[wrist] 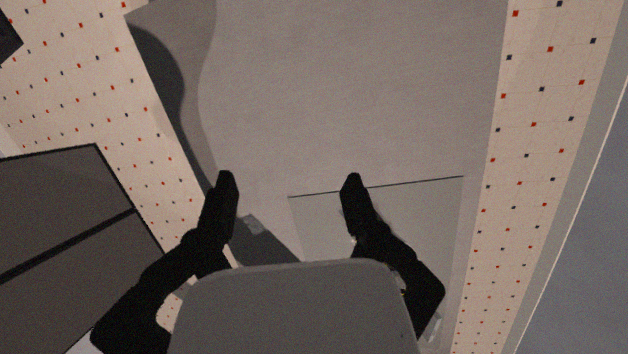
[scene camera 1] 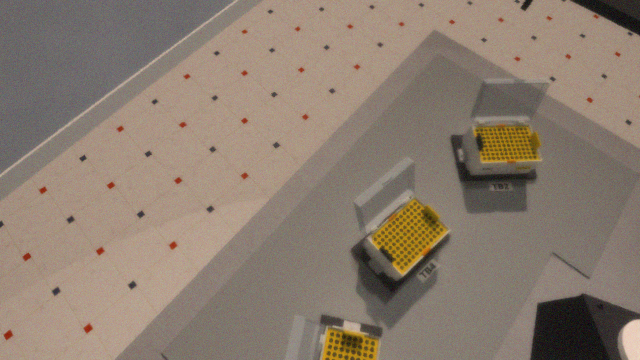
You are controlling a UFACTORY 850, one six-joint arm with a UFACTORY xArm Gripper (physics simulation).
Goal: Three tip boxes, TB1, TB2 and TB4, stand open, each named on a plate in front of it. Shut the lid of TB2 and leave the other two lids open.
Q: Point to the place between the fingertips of my gripper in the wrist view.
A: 292,182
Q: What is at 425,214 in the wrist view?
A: A grey mat.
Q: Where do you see a grey mat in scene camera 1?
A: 500,241
